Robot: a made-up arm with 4 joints.
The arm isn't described. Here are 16 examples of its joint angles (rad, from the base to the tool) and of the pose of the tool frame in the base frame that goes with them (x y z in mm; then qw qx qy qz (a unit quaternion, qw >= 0)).
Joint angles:
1: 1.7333 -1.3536 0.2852 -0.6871
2: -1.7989 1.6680 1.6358 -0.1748
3: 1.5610 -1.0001 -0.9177 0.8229
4: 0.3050 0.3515 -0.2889 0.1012
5: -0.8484 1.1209 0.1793 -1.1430
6: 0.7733 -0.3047 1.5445 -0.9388
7: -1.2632 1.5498 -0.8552 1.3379
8: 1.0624 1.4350 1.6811 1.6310
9: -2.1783 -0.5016 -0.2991 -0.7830
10: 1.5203 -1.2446 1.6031 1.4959
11: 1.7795 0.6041 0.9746 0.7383
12: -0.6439 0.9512 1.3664 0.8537
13: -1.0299 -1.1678 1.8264 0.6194
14: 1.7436 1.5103 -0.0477 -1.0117
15: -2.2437 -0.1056 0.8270 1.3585
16: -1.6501 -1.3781 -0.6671 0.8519
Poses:
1: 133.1 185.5 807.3 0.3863 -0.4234 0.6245 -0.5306
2: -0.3 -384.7 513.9 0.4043 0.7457 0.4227 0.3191
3: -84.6 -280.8 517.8 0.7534 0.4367 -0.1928 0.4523
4: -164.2 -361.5 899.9 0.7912 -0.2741 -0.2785 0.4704
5: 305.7 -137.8 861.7 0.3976 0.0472 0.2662 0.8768
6: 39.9 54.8 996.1 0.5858 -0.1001 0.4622 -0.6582
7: -82.2 207.5 803.8 0.4973 -0.8029 0.2350 -0.2300
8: -263.7 -107.7 1154.5 0.6241 -0.6143 0.0353 0.4815
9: -275.4 -163.8 947.7 0.9641 -0.0375 0.2488 -0.0843
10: 221.6 193.8 664.6 0.0913 -0.3442 0.2053 -0.9116
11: -10.4 -269.7 1068.5 0.1365 -0.3731 -0.4493 0.8002
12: 159.8 -345.8 958.3 0.7245 0.0653 0.4313 0.5337
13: 8.8 -259.0 384.8 0.6063 0.3353 -0.5833 0.4240
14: -457.1 -118.6 902.8 0.1669 0.8476 0.2197 -0.4533
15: -176.8 -80.7 1066.4 0.6532 0.2148 0.4572 -0.5640
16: -115.4 190.6 857.1 0.4884 0.2491 0.0710 -0.8333
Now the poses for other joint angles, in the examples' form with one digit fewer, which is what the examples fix.
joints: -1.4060 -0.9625 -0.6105 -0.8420
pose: -352 -177 752 0.994 -0.050 -0.086 -0.034
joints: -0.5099 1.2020 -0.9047 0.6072
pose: -245 96 943 0.709 -0.699 0.071 -0.058
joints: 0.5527 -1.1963 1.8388 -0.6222
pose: 144 20 921 0.548 -0.161 0.717 -0.401
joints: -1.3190 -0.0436 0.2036 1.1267
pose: -257 -93 1004 0.879 0.055 0.318 -0.351
